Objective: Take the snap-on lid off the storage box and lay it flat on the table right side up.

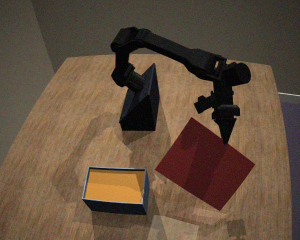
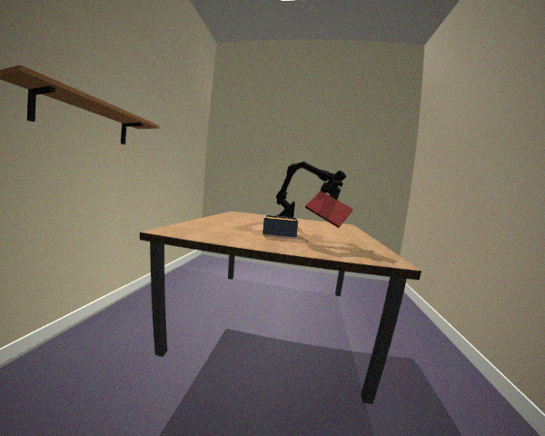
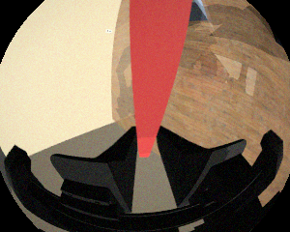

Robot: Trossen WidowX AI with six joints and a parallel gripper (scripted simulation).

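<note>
My gripper tip is 5 cm short of the red lid, 4 cm to the left of it and 4 cm above it. The rest, counted from my gripper tip: storage box 33 cm to the right, 18 cm below, 11 cm ahead.
</note>
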